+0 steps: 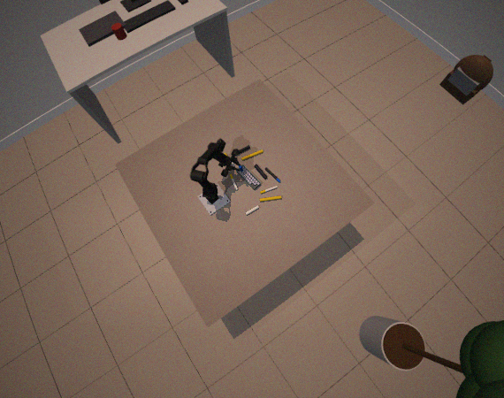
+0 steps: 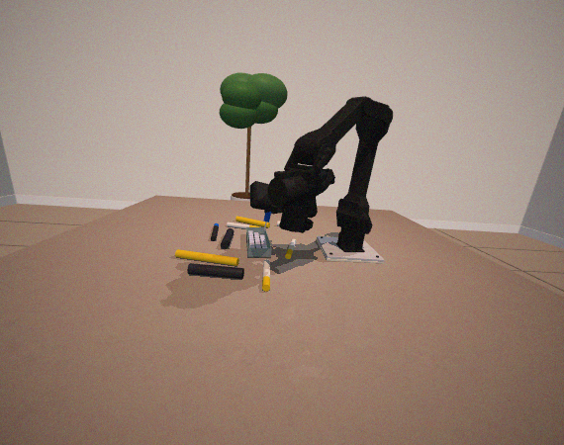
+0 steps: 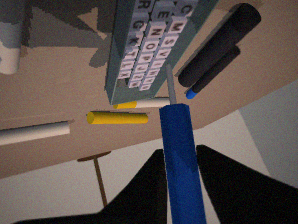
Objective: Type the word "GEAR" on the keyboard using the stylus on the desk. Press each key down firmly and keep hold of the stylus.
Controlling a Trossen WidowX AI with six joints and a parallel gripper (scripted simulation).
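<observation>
Now: gripper tip 10 mm short of the stylus tip, 10 mm to the right of it and 50 mm above it. Also, from my gripper tip: blue stylus 10 mm below; then yellow rod 160 mm ahead, 70 mm to the left, 100 mm below.
</observation>
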